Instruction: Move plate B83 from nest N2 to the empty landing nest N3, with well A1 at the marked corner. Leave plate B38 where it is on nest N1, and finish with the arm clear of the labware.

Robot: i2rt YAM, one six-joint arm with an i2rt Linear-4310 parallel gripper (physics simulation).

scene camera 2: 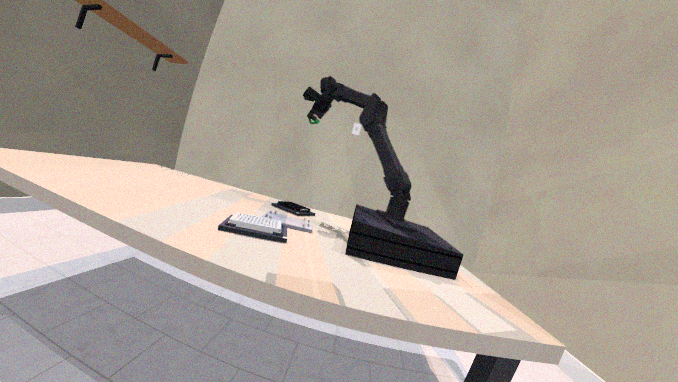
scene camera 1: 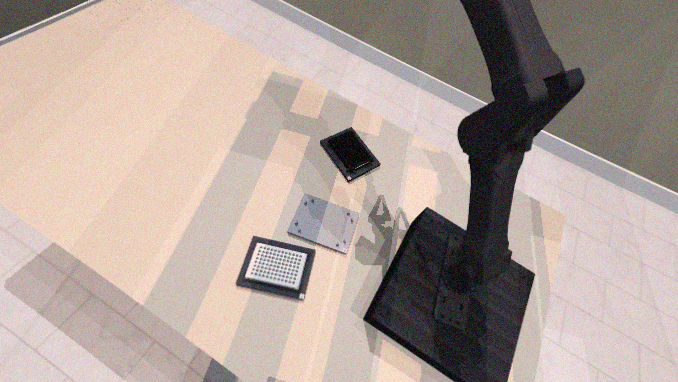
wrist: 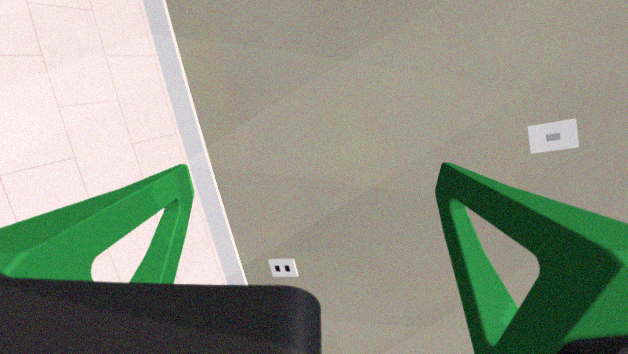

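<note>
A white well plate point(scene camera 1: 276, 265) point(scene camera 2: 256, 222) sits on a dark nest point(scene camera 1: 308, 267) with a pale mark at one corner. A black plate point(scene camera 1: 350, 149) point(scene camera 2: 295, 206) sits on another dark nest point(scene camera 1: 336, 159), also with a pale corner mark. An empty grey nest point(scene camera 1: 323, 223) point(scene camera 2: 296, 222) with small pegs lies between them. Plate codes and nest numbers are not readable. My gripper point(scene camera 2: 313, 120) point(wrist: 314, 177) is open, with nothing between its green fingers, high above the table and apart from the plates. In the wrist view it faces the wall; no labware shows there.
The black arm base point(scene camera 1: 405, 300) point(scene camera 2: 400, 254) stands on the table, beside the grey nest. A wooden shelf point(scene camera 2: 132, 30) with brackets is on the wall at the upper left in scene view 2. Broad shadows cross the table point(scene camera 1: 125, 125) point(scene camera 2: 100, 182).
</note>
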